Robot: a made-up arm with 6 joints.
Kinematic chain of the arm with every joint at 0, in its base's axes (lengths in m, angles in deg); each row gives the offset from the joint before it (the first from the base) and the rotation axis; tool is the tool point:
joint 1: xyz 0 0 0.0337 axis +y
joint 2: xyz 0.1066 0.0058 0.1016 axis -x
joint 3: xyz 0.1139 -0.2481 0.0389 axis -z
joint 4: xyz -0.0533 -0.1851 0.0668 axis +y
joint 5: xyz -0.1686 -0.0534 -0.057 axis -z
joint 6: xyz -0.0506 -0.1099 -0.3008 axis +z
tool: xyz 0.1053 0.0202 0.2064
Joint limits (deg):
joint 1: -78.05..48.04
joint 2: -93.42..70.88
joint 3: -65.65..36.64
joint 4: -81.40..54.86
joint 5: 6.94..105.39
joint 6: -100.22..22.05
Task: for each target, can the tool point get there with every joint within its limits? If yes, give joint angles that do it. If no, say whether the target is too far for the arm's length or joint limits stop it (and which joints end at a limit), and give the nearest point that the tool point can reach.
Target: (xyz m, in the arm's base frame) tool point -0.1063 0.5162 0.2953
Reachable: no: joint limits stop it (at a limit: joint 2, joint 3, joint 4, joint 5, joint 6) | nearest point -0.1372 0.2646 0.3713 | short by 0.265 m
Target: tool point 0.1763 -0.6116 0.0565
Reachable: yes | joints -36.52 6.06 -35.90 -38.92 83.52 -84.66
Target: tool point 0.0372 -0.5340 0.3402
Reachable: yes | joints 9.57 29.24 -4.08 -9.80 77.08 6.40
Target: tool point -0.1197 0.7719 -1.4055
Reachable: no: too far | nearest point -0.0492 0.2287 -0.6842 | short by 0.906 m
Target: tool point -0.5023 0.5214 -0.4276
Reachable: no: joint limits stop it (at a limit: joint 1, joint 2, joint 6) | nearest point -0.3390 0.2906 -0.3691 | short by 0.289 m
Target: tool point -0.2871 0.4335 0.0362
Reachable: no: joint limits stop it (at a limit: joint 1, joint 2, joint 3, joint 6) | nearest point -0.2563 0.2998 -0.0250 | short by 0.150 m
